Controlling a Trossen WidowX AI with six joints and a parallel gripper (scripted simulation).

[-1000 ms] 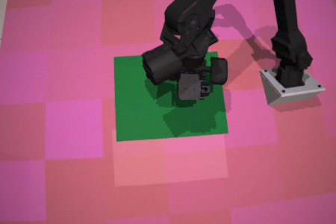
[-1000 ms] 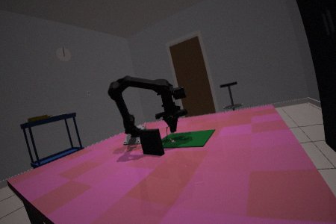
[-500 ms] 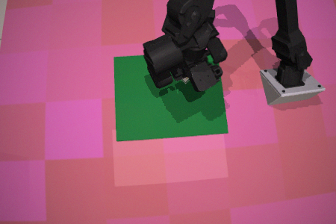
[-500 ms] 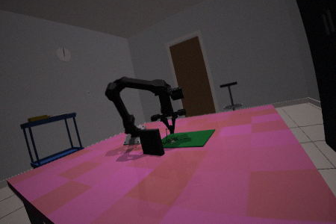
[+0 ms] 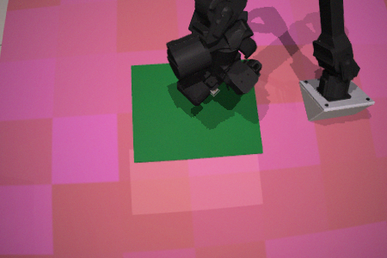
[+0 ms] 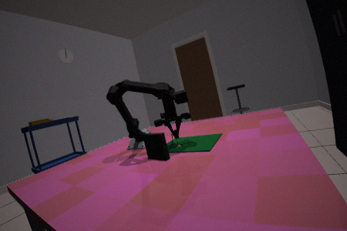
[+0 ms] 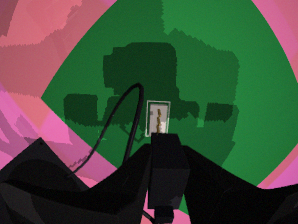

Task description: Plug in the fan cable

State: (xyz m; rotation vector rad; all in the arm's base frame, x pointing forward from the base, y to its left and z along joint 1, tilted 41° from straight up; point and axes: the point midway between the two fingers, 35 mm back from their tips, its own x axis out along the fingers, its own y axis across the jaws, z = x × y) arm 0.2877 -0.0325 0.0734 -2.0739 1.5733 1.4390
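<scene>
The fan header lies 6 cm below my gripper tip. The rest, counted from my gripper tip: black fan plug: 1 cm ahead, 1 cm to the right, 1 cm above; green board: 5 cm ahead, 4 cm to the left, 8 cm below; black fan: 4 cm behind, 13 cm to the right.
</scene>
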